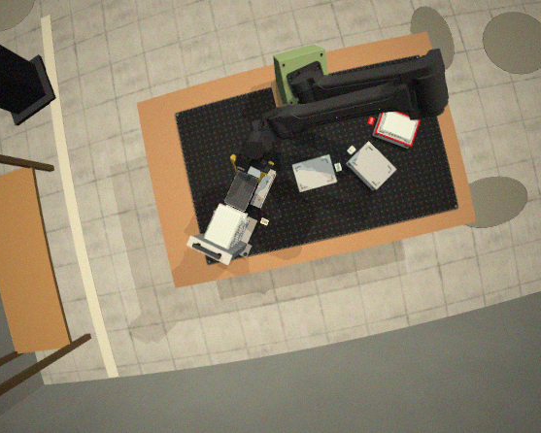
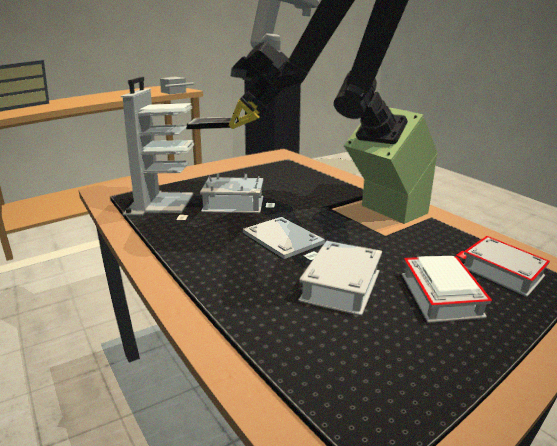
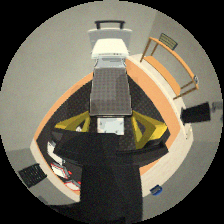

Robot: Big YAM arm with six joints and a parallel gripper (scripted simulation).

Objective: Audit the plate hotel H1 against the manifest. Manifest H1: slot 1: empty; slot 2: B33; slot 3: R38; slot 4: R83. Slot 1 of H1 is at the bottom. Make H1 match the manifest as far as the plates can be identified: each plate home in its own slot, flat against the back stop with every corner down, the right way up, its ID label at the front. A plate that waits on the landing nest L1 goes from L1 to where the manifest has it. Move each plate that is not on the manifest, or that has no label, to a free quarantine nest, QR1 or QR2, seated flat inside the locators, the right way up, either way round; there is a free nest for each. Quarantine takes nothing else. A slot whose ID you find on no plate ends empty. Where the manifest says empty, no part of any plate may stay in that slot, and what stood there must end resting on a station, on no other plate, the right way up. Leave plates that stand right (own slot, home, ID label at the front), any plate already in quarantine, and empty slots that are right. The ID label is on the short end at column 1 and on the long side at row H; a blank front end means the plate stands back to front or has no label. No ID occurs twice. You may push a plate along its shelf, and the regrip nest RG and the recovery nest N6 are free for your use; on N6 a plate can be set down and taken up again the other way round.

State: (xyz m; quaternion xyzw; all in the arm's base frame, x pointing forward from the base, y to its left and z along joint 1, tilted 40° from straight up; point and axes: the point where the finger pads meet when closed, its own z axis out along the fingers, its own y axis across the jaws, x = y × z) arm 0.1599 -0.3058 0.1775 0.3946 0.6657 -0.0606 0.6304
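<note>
My hand is 5 cm to the left of the dark plate and 4 cm short of it. Also, from my hand: flat nest: 23 cm to the left, 23 cm below, 8 cm ahead; then plate hotel H1: 21 cm to the right, 17 cm ahead, 8 cm below; then N6 tag: 34 cm to the left, 24 cm below, 10 cm ahead.
</note>
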